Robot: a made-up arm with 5 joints.
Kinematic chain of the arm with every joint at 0, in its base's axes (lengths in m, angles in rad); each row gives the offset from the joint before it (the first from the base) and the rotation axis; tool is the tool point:
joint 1: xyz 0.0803 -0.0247 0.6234 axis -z
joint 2: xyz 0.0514 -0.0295 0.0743 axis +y
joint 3: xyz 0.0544 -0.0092 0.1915 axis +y
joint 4: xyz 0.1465 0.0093 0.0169 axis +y
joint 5: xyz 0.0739 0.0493 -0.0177 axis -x
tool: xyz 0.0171 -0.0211 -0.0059
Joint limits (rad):
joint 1: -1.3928..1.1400
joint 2: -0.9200..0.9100
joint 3: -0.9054..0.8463
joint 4: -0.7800..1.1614
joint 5: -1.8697..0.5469
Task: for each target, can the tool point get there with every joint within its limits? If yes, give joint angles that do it. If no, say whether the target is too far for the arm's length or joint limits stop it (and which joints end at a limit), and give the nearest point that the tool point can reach.
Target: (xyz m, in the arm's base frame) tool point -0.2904 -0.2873 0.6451
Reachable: no: joint limits stop it (at a limit: joint 1, joint 2, joint 3, joint 4) | nearest point 0.1339 -0.1460 0.6238 | short by 0.448 m
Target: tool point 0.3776 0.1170 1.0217
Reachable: yes | joints -0.4446 0.1558 -0.7439 -0.2298 -0.1688
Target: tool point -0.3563 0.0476 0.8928
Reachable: no: joint limits stop it (at a limit: joint 2, joint 3, joint 4, joint 5) | nearest point -0.1106 0.0069 1.0511 | short by 0.295 m
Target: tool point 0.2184 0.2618 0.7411
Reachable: yes | joints -1.0712 0.0706 0.5820 -0.2998 -1.1196
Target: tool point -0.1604 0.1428 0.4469
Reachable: no: joint limits stop it (at a limit: joint 1, joint 2, joint 3, joint 5) | nearest point 0.0803 0.1546 0.5405 | short by 0.259 m
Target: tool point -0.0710 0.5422 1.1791
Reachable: no: too far | nearest point 0.1133 0.3381 1.0103 | short by 0.323 m
